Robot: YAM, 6 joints.
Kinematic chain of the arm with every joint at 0, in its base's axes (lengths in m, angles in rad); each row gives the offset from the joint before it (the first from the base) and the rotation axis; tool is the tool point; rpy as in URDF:
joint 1: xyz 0 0 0.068 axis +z
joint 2: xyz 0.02 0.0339 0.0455 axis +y
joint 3: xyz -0.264 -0.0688 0 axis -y
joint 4: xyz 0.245 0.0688 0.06 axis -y
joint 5: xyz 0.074 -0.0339 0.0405 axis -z
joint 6: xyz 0.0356 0 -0.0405 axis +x
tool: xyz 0 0 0 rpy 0 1.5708 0
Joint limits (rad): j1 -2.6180..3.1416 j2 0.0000..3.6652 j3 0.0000..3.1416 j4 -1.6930..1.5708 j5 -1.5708..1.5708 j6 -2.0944..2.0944
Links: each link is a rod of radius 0.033 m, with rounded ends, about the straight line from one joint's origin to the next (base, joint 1, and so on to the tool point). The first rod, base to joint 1, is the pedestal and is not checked.
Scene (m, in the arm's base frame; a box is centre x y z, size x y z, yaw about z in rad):
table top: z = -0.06
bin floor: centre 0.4 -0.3 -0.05 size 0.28 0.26 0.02 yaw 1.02
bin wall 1: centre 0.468 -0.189 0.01 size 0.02 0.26 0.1 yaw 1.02
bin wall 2: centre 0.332 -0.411 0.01 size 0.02 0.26 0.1 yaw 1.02
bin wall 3: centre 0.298 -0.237 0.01 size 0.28 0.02 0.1 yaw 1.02
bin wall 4: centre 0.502 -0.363 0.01 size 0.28 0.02 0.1 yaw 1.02
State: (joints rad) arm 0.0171 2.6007 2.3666 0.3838 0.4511 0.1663
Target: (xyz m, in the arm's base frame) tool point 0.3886 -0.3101 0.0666
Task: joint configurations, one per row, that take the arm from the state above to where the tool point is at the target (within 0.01 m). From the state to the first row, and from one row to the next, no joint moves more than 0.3 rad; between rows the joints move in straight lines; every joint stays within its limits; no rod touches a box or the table.
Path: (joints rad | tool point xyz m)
1: -0.2004 2.5406 2.0942 0.2900 0.4878 0.1663 | 0.5737 -0.1336 0.1947
2: -0.4179 2.4805 1.8217 0.1963 0.5245 0.1663 | 0.4978 -0.2406 0.1263
3: -0.6354 2.4204 1.5493 0.1025 0.5612 0.1663 | 0.3886 -0.3101 0.0666

